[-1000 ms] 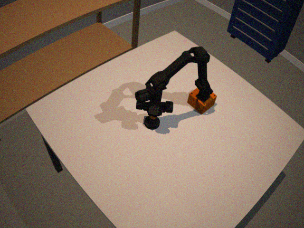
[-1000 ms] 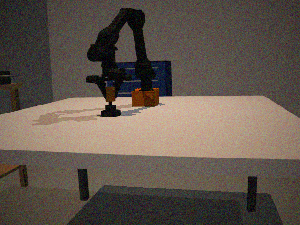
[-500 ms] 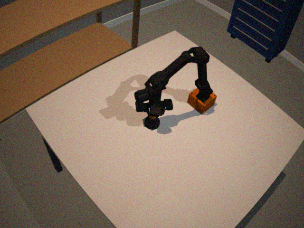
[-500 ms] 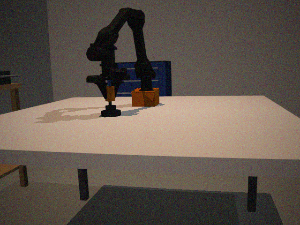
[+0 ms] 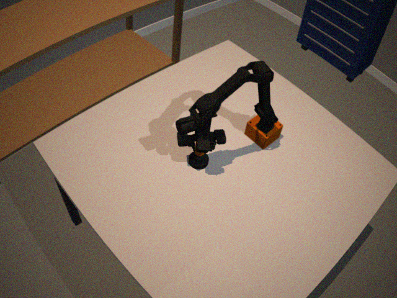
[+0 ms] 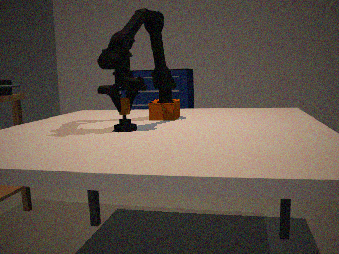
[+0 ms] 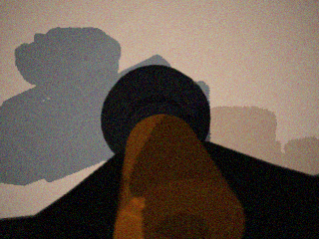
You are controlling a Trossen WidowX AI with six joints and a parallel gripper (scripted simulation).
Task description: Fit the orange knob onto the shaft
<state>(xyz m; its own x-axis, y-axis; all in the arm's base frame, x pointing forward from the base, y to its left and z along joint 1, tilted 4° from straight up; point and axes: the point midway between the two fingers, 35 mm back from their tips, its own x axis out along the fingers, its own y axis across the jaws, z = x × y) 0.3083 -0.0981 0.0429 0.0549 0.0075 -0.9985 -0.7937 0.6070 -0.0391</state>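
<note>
Now: gripper tip 20 mm below the orange knob. Also, from my gripper tip: dark round pedestal: 40 mm below.
</note>
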